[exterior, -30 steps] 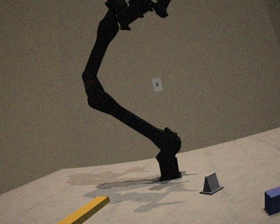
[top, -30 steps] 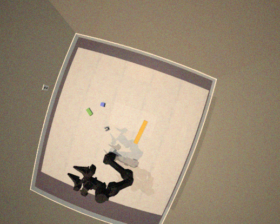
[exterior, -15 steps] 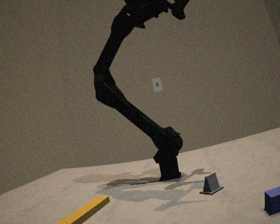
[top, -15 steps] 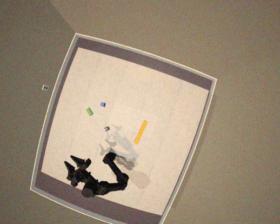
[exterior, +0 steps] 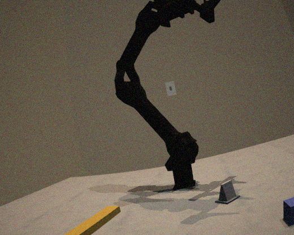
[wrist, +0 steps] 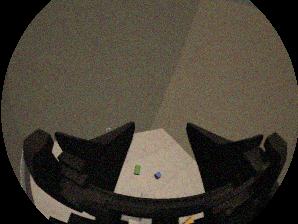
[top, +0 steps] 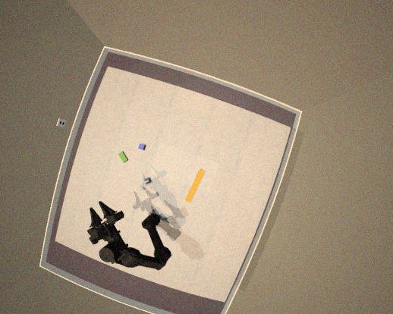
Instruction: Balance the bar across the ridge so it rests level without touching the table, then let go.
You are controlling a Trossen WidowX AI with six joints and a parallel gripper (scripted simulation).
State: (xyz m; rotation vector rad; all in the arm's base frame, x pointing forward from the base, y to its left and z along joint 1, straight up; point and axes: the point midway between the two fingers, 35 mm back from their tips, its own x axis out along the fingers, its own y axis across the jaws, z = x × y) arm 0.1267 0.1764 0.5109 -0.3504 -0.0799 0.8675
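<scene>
My gripper tip is now 500 mm above the yellow bar, 370 mm to the left of it and 140 mm short of it. The rest, counted from my gripper tip: blue cube 490 mm below, 260 mm ahead, 10 mm to the left; green block 500 mm below, 160 mm ahead, 110 mm to the left.
</scene>
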